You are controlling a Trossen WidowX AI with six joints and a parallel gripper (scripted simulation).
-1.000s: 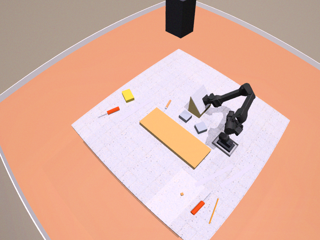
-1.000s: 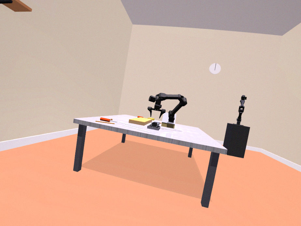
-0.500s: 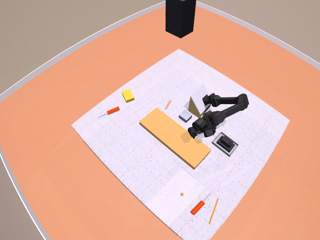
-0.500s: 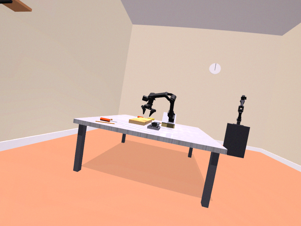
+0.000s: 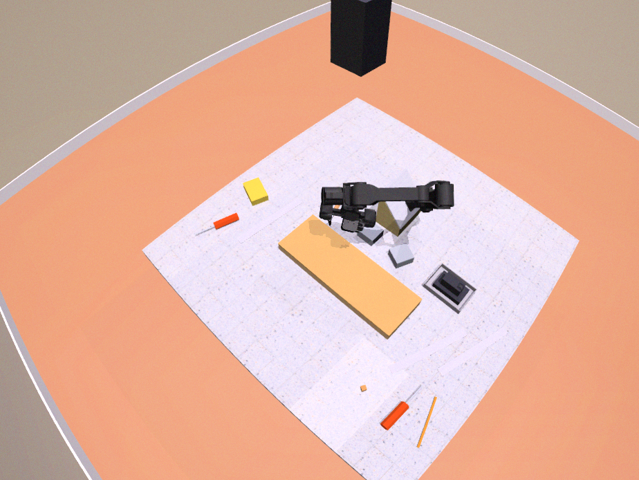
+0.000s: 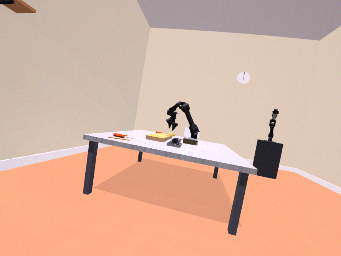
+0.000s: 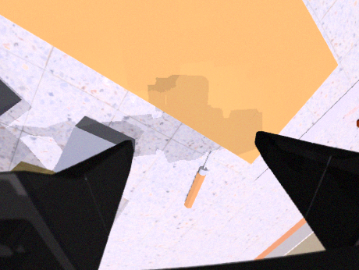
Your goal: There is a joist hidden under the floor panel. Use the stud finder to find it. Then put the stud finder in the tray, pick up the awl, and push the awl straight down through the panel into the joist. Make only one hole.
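Right now my gripper tip is 12 cm to the left of the awl, 11 cm above it and 8 cm past it. Round my gripper tip: stud finder 43 cm to the left, 13 cm behind, 7 cm below; grey tray 41 cm to the left, 13 cm behind, 10 cm below; yellow block 42 cm to the right, 10 cm below, 5 cm ahead.
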